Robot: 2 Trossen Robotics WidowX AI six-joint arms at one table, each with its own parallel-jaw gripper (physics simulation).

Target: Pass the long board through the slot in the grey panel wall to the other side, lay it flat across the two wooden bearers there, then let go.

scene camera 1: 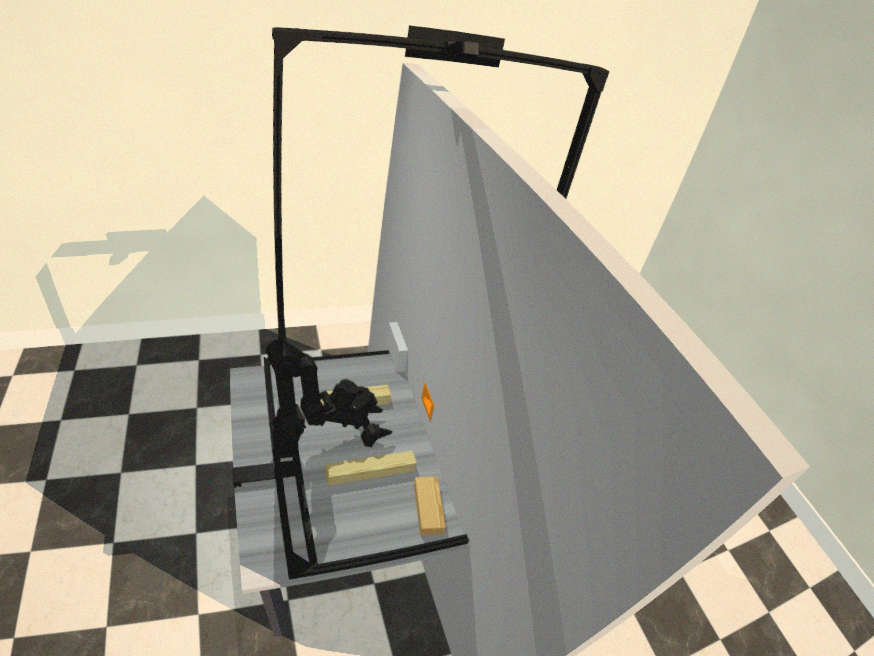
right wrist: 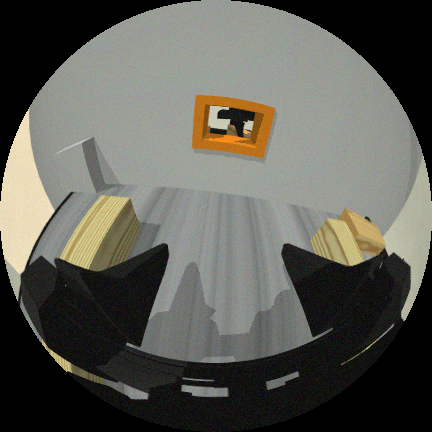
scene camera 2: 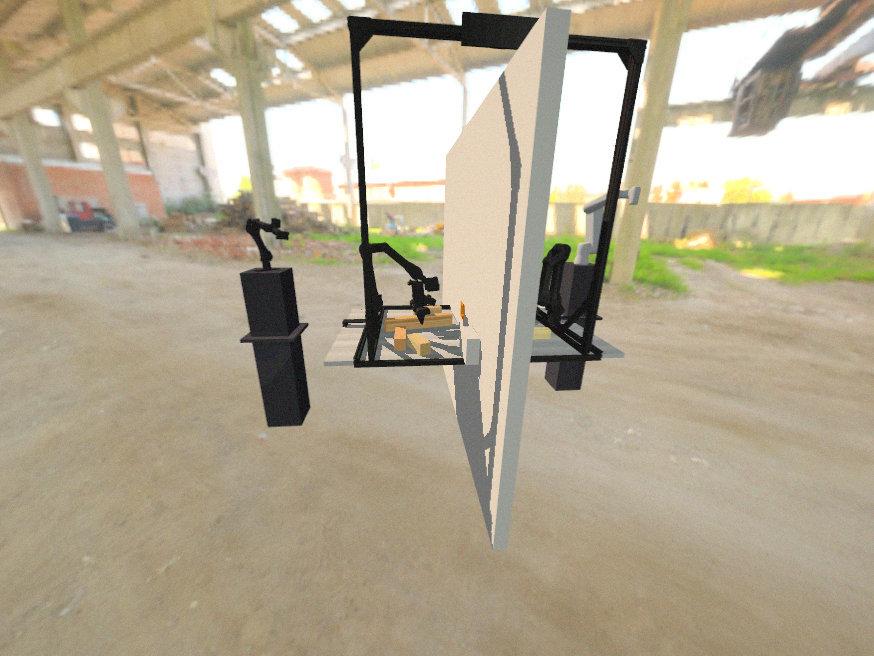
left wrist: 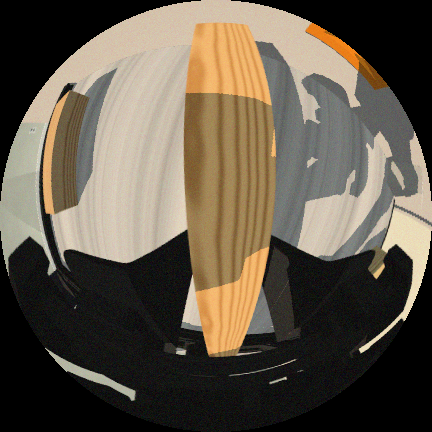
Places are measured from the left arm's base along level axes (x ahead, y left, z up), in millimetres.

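Pixels of known places: left gripper, between the fingertips: (scene camera 2: 421,322) (left wrist: 224,232); right gripper, between the fingertips: (scene camera 1: 386,421) (right wrist: 227,250); left arm's base, origin of its link: (left wrist: 201,346); right arm's base, origin of its link: (scene camera 1: 285,448) (scene camera 2: 552,322).
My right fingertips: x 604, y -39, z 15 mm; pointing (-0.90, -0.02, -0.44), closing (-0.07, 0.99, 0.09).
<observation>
For each thing: its middle in the pictures, then the offset to it from my right fingertips. "spot": a spot on its surface instead.
- long board, middle of its body: (left wrist: 225,250) (right wrist: 246,141) (scene camera 2: 419,321) 376 mm back, 62 mm left, 5 mm down
- slot with an orange frame, a spot on its surface: (right wrist: 198,122) (scene camera 1: 423,391) spot: 119 mm back, 44 mm right, 67 mm up
- tan block, middle of its body: (right wrist: 364,234) (scene camera 1: 429,505) 48 mm back, 293 mm left, 15 mm down
The long board (scene camera 2: 398,325) (left wrist: 227,165) lies level and low over the table at the left of the wall in scene camera 2. My left gripper (scene camera 2: 422,321) (left wrist: 224,232) is shut on it, a finger against each side; whether the board touches the table is unclear. The grey panel wall (scene camera 1: 564,353) (scene camera 2: 487,197) (right wrist: 150,60) has a slot with an orange frame (scene camera 1: 425,390) (scene camera 2: 462,310) (left wrist: 334,42) (right wrist: 198,122). Two pale wooden bearers (scene camera 1: 372,467) (scene camera 1: 383,395) (right wrist: 102,232) (right wrist: 337,242) lie across the wall. My right gripper (scene camera 1: 385,420) (right wrist: 227,250) is open and empty, above and between them.
A tan block (scene camera 1: 429,504) (right wrist: 367,232) lies beside the nearer bearer in scene camera 1. Two blocks (scene camera 2: 400,338) (scene camera 2: 419,343) lie in front of the long board. A grey upright piece (scene camera 1: 399,349) (scene camera 2: 471,349) (right wrist: 92,162) stands at the wall. A black frame (scene camera 1: 278,211) (scene camera 2: 360,155) surrounds the table.
</observation>
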